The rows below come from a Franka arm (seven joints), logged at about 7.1 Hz.
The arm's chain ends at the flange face. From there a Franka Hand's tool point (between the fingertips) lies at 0.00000 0.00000 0.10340 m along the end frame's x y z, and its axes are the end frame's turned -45 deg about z.
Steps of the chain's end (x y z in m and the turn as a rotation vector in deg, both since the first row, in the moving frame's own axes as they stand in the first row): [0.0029 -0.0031 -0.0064 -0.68 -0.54 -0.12]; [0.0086 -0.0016 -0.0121 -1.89 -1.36 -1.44]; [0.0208 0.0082 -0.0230 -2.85 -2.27 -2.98]
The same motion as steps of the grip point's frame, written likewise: [0.0027 0.0000 -0.0064 -0.10 -0.86 -0.12]; [0.0031 0.0057 -0.0122 -0.37 -2.30 -1.44]; [0.0024 0.0214 -0.0232 -0.41 -3.62 -2.98]
